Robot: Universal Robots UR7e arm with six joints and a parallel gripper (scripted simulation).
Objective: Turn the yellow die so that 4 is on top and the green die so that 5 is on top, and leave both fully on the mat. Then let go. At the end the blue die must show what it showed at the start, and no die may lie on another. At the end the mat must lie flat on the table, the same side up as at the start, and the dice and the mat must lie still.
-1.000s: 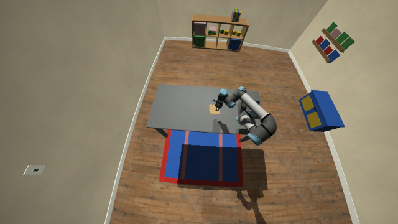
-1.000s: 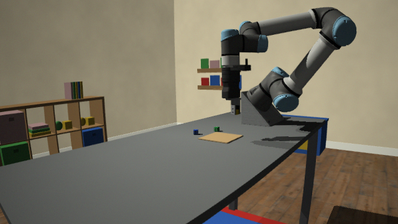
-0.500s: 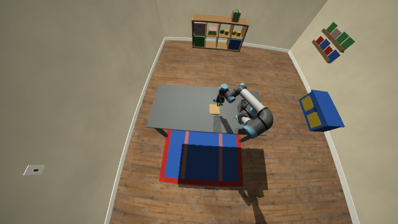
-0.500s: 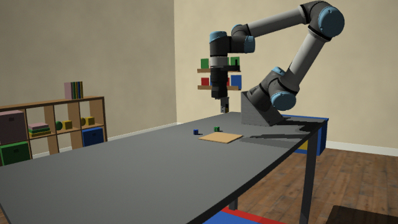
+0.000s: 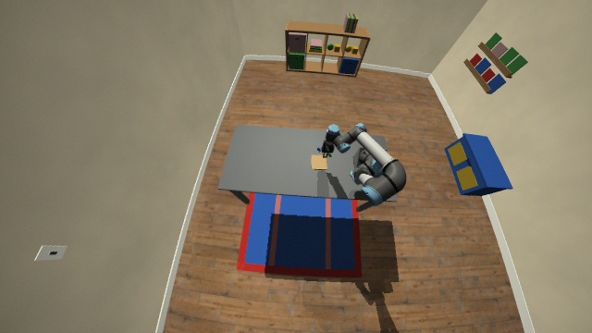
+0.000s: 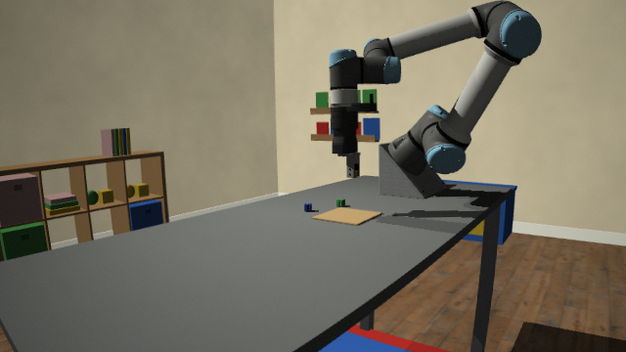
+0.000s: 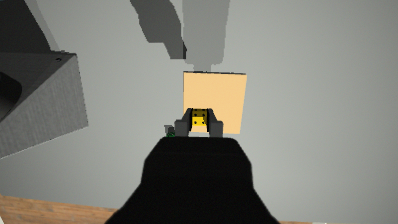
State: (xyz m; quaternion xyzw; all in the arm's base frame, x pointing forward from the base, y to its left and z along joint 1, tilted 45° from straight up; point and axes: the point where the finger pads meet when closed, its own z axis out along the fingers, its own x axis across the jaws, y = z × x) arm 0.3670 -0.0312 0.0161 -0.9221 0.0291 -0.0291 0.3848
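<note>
Now: hand 3 cm short of the tan mat and 12 cm above it. The rest, counted from my hand: yellow die: 1 cm below; blue die: 2 cm ahead, 14 cm to the right, 11 cm below; green die: 7 cm behind, 8 cm to the right, 11 cm below.
</note>
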